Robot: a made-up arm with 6 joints. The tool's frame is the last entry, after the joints.
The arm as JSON. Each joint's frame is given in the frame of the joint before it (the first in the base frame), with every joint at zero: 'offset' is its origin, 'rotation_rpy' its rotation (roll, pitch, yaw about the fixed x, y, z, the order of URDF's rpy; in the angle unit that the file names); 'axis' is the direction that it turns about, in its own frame. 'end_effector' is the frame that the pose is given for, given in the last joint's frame.
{
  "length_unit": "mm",
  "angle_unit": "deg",
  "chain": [
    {
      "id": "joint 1",
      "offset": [
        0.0,
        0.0,
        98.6
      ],
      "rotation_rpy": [
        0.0,
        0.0,
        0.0
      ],
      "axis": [
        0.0,
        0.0,
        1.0
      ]
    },
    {
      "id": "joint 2",
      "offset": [
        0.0,
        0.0,
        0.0
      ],
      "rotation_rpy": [
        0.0,
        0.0,
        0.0
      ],
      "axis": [
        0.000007,
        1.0,
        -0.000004
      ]
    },
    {
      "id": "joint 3",
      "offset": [
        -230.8,
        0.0,
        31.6
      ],
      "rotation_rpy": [
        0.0,
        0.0,
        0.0
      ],
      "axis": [
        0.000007,
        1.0,
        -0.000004
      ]
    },
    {
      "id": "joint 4",
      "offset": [
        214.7,
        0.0,
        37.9
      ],
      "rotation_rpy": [
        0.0,
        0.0,
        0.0
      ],
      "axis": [
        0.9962,
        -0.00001,
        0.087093
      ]
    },
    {
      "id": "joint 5",
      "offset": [
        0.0,
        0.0,
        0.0
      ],
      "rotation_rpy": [
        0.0,
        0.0,
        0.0
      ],
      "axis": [
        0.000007,
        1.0,
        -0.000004
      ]
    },
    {
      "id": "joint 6",
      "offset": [
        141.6,
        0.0,
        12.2
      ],
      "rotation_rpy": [
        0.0,
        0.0,
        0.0
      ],
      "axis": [
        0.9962,
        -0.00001,
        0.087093
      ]
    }
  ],
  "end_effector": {
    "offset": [
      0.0,
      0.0,
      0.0
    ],
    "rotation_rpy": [
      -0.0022,
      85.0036,
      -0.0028
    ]
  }
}
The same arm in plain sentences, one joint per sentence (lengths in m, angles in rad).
The arm has six revolute joints in a row. What follows holds with every joint at zero, and every direction is one of the base frame's. Joint 1 lies 0.0986 m along +z from the base frame's origin and turns about +z. Joint 2 lies at the same point as joint 1 and turns about +y. Joint 3 lies 0.2308 m along -x and 0.0316 m along +z from joint 2 and turns about +y. Joint 4 lies 0.2147 m along +x and 0.0379 m along +z from joint 3 and turns about the direction (0.9962, 0, 0.0871). Joint 5 lies at the same point as joint 4 and turns about +y. Joint 6 lies 0.1416 m along +x and 0.0122 m along +z from joint 5 and turns about the direction (0.9962, 0, 0.0871). The tool frame, which is the frame that the pose is given for, lies at the same point as joint 6; its axes are the base frame's turned by roll 0, pitch 1.4836 and yaw 0 rad (as in URDF: about the fixed x, then y, then z).
